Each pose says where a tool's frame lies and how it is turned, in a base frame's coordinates. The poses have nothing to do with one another.
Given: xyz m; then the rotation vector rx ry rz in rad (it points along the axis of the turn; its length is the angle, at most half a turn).
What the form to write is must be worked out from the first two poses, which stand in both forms.
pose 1, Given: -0.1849, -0.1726, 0.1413, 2.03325, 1.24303, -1.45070
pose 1, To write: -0.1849, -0.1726, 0.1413, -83.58, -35.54, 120.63
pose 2, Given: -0.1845, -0.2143, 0.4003, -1.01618, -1.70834, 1.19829
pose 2, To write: -0.1845, -0.2143, 0.4003, -155.44, -66.72, 126.22
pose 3, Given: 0.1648, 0.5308, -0.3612, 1.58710, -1.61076, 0.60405
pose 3, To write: 0.1648, 0.5308, -0.3612, 85.10, -11.38, 126.49
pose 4, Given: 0.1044, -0.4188, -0.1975, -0.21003, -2.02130, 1.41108
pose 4, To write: 0.1044, -0.4188, -0.1975, 163.47, -36.31, 104.71
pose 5, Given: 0.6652, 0.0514, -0.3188, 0.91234, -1.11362, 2.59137
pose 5, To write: 0.6652, 0.0514, -0.3188, 154.29, 27.88, 53.00
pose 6, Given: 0.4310, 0.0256, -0.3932, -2.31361, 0.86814, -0.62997
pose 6, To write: 0.4310, 0.0256, -0.3932, 32.30, 36.87, -153.90
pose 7, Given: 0.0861, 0.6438, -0.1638, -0.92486, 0.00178, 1.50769
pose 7, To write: 0.0861, 0.6438, -0.1638, 81.13, -32.17, -37.36
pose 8, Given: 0.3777, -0.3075, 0.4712, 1.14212, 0.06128, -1.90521
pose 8, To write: 0.3777, -0.3075, 0.4712, -104.48, -43.31, 37.87
